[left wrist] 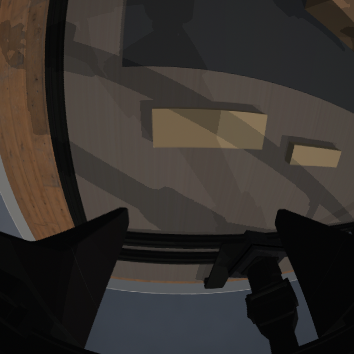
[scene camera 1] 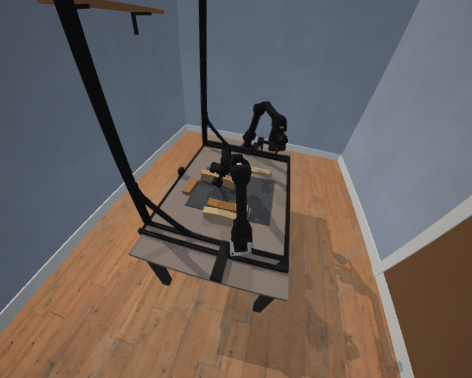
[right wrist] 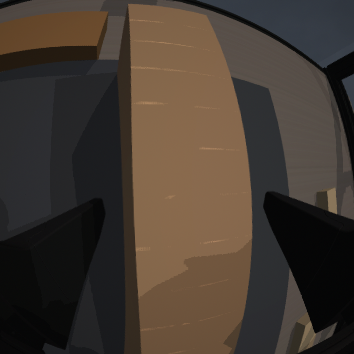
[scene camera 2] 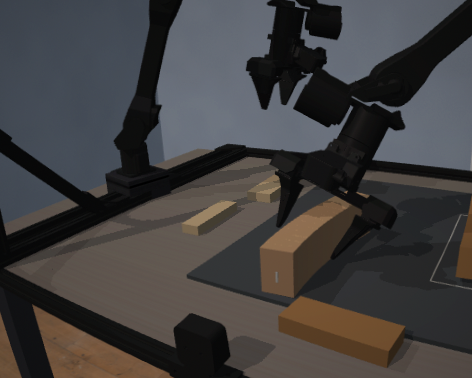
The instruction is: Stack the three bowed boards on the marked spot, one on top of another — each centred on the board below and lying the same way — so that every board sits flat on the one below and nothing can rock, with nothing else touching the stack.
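Frame: origin at the left arm's base, x down, y back, z left, level; metres.
Seen in the pictures: left gripper, fingertip midpoint: (left wrist: 205, 217) (scene camera 1: 268, 152) (scene camera 2: 274, 107); right gripper, fingertip midpoint: (scene camera 1: 216, 177) (right wrist: 185, 203); left arm's base, origin of the base link: (left wrist: 259, 265) (scene camera 1: 247, 145) (scene camera 2: 136, 171); right arm's base, origin of the base link: (scene camera 1: 240, 245).
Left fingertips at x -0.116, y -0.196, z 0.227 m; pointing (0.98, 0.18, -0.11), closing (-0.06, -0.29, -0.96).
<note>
Pixels of each thing's top centre, then the offset from my left fingertips to it. "spot": a spot on its surface instead. Level surfaces: height alone.
- long light-brown bowed board, middle of its top: (right wrist: 172, 259) (scene camera 2: 322, 218) (scene camera 1: 218, 175) dx +0.100, dy -0.292, dz -0.226 m
- orange-brown board, middle of its top: (scene camera 1: 228, 204) dx +0.111, dy -0.466, dz -0.057 m
- marked white outline, surface spot: (scene camera 2: 446, 248) spot: dx +0.162, dy -0.423, dz -0.089 m
- orange block, middle of its top: (right wrist: 28, 30) (scene camera 2: 340, 321) (scene camera 1: 190, 185) dx +0.146, dy -0.418, dz -0.356 m
- mat, its level: dx +0.162 m
A long light-brown bowed board (scene camera 1: 209, 176) (scene camera 2: 280, 250) (right wrist: 190, 150) stands on edge on the dark mat. My right gripper (scene camera 1: 216, 174) (scene camera 2: 307, 241) (right wrist: 185, 203) is open, its fingers low on either side of this board with gaps between. An orange-brown board (scene camera 1: 222, 203) and a pale one (scene camera 1: 215, 214) lie side by side nearer the front in scene camera 1; the arm partly hides them. Part of a brown board (scene camera 2: 465, 260) shows inside the marked white outline (scene camera 2: 446, 248). My left gripper (scene camera 2: 275, 106) (left wrist: 205, 217) is open and empty, high above the table.
An orange block (scene camera 1: 190, 186) (scene camera 2: 340, 330) (right wrist: 50, 37) lies beside the mat (scene camera 1: 262, 190) (scene camera 2: 235, 270) (left wrist: 225, 50), near the bowed board's end. Pale blocks (scene camera 2: 210, 217) (left wrist: 207, 130) lie off the mat. A black box (scene camera 2: 200, 345) stands at the table's edge.
</note>
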